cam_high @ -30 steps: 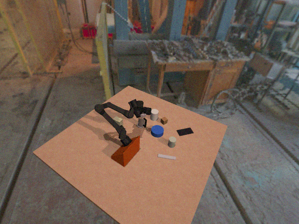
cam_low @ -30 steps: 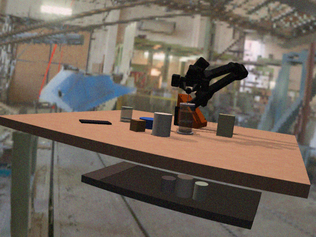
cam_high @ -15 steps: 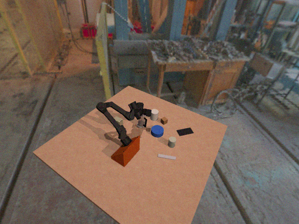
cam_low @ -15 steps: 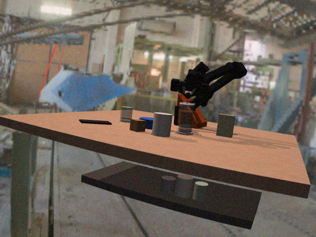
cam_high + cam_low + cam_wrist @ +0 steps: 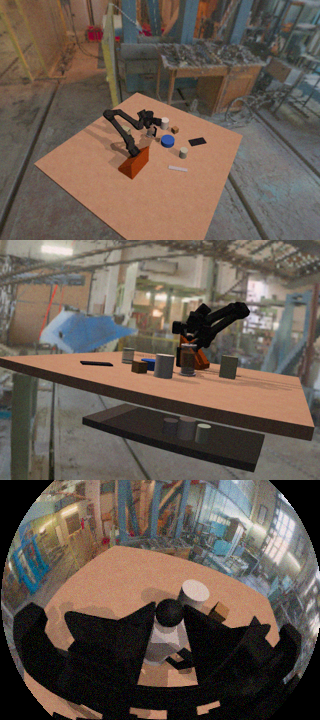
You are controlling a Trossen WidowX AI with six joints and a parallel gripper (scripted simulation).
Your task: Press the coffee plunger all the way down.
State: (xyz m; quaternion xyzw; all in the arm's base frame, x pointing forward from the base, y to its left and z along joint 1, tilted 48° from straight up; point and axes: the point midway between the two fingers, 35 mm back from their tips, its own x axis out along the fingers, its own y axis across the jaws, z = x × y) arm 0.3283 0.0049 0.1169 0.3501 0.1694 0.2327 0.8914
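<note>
Now: gripper tip 9 cm above the coffee press, 2 cm to the left of it and 2 cm past it. Also, from my gripper tip: brown cube 16 cm to the right, 15 cm below, 14 cm ahead; cream block 18 cm behind, 16 cm to the left, 12 cm below; blue disc 18 cm to the right, 16 cm below, 2 cm behind.
</note>
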